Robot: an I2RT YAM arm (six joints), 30 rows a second.
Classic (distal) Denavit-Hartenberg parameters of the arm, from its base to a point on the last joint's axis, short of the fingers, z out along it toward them. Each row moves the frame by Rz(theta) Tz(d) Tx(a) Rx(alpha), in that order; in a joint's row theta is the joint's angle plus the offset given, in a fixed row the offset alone. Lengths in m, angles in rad.
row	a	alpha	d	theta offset
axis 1	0.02	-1.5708	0.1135	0
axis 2	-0.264	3.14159	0	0
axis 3	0.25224	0	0	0.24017
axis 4	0.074	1.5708	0	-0.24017
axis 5	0	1.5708	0	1.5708
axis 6	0	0	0.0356	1.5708
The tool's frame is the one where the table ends.
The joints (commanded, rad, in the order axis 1, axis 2, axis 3, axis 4, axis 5, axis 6), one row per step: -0.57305 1.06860 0.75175 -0.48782 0.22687 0.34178; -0.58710 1.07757 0.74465 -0.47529 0.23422 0.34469; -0.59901 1.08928 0.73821 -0.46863 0.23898 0.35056; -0.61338 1.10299 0.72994 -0.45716 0.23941 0.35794; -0.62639 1.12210 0.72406 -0.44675 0.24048 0.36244; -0.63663 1.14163 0.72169 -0.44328 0.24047 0.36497; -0.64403 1.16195 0.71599 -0.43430 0.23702 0.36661; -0.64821 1.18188 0.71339 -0.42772 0.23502 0.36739; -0.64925 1.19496 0.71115 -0.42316 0.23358 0.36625; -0.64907 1.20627 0.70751 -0.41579 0.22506 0.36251; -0.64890 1.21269 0.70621 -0.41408 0.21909 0.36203
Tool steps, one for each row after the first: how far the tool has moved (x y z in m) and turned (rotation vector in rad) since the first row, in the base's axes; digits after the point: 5 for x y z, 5 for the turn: -0.00075 -0.00352 -0.00313 -0.00122 0.00424 -0.02118; -0.00129 -0.00654 -0.00707 0.00477 0.01244 -0.04049; -0.00183 -0.01009 -0.01169 0.01353 0.01718 -0.06038; -0.00167 -0.01385 -0.01674 0.02296 0.02712 -0.07733; -0.00131 -0.01700 -0.02131 0.03443 0.04086 -0.08941; -0.00051 -0.01957 -0.02679 0.04695 0.05249 -0.09575; 0.00075 -0.02165 -0.03140 0.05760 0.06430 -0.09923; 0.00173 -0.02264 -0.03460 0.06416 0.07318 -0.09854; 0.00292 -0.02312 -0.03773 0.07233 0.07786 -0.09008; 0.00355 -0.02328 -0.03945 0.07930 0.08051 -0.08571
